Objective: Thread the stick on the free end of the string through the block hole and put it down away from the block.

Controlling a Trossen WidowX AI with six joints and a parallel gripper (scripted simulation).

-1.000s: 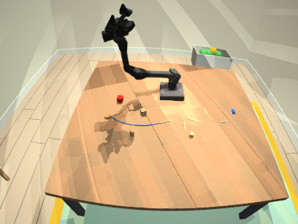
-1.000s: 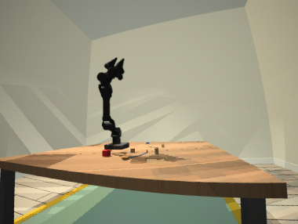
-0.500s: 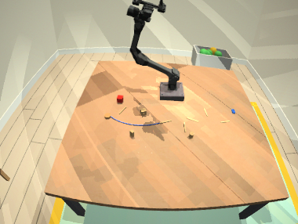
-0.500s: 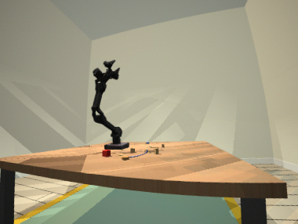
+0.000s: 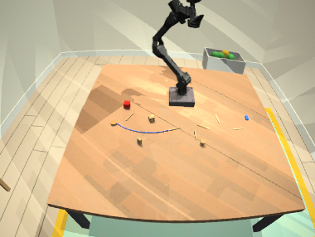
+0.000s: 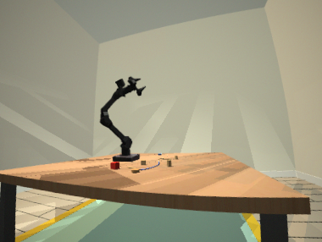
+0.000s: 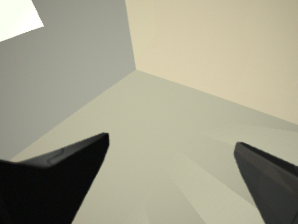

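The wooden block is 66 cm below my gripper tip, 22 cm to the right of it and 10 cm ahead of it. Round my gripper tip: small blue piece: 67 cm below, 41 cm to the left; thin wooden stick: 67 cm below, 16 cm ahead, 9 cm to the right; red cube: 66 cm below, 38 cm to the right.
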